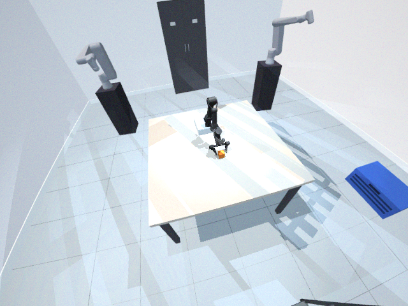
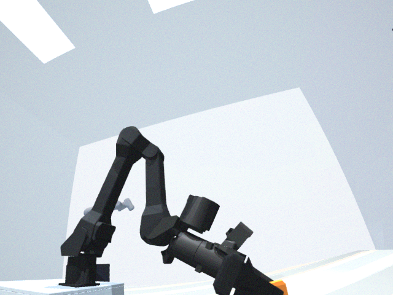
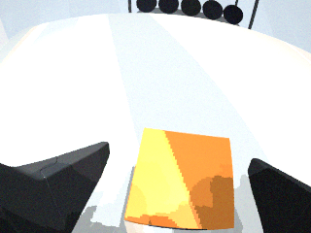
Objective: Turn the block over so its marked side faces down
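The block lies 3 cm behind my gripper tip and 1 cm below it.
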